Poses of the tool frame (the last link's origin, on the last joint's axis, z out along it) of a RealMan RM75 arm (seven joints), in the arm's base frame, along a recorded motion.
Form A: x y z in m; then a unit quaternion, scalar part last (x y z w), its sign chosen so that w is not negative.
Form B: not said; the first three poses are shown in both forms.
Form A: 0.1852, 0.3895, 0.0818, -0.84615, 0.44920, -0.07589, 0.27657
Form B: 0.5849, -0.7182, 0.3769; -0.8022, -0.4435, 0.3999; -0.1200, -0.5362, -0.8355; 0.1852, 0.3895, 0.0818
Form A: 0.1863, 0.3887, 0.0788, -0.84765, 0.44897, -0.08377, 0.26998
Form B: 0.5828, -0.7159, 0.3844; -0.8064, -0.4511, 0.3825; -0.1004, -0.5329, -0.8402; 0.1863, 0.3887, 0.0788
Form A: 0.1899, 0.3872, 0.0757, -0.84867, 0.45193, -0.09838, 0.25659
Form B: 0.5722, -0.7166, 0.3989; -0.8176, -0.4598, 0.3466; -0.0649, -0.5244, -0.8490; 0.1899, 0.3872, 0.0757
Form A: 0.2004, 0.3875, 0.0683, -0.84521, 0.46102, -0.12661, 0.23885
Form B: 0.5429, -0.7188, 0.4343; -0.8398, -0.4608, 0.2870; -0.0062, -0.5205, -0.8538; 0.2004, 0.3875, 0.0683
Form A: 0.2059, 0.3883, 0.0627, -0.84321, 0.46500, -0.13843, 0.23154
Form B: 0.5292, -0.7201, 0.4488; -0.8483, -0.4603, 0.2617; 0.0181, -0.5192, -0.8545; 0.2059, 0.3883, 0.0627
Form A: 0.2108, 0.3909, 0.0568, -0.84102, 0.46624, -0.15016, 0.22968
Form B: 0.5201, -0.7153, 0.4667; -0.8532, -0.4597, 0.2463; 0.0384, -0.5264, -0.8494; 0.2108, 0.3909, 0.0568
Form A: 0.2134, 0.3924, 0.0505, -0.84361, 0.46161, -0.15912, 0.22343
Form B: 0.5232, -0.7077, 0.4747; -0.8499, -0.4740, 0.2301; 0.0622, -0.5239, -0.8495; 0.2134, 0.3924, 0.0505
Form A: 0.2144, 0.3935, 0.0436, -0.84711, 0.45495, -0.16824, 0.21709
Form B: 0.5294, -0.6977, 0.4826; -0.8438, -0.4918, 0.2147; 0.0875, -0.5209, -0.8491; 0.2144, 0.3935, 0.0436
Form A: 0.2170, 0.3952, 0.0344, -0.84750, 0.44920, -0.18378, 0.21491
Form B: 0.5289, -0.6824, 0.5046; -0.8404, -0.5041, 0.1992; 0.1184, -0.5294, -0.8401; 0.2170, 0.3952, 0.0344
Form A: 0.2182, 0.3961, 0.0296, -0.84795, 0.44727, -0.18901, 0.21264
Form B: 0.5285, -0.6781, 0.5108; -0.8389, -0.5095, 0.1915; 0.1303, -0.5297, -0.8381; 0.2182, 0.3961, 0.0296
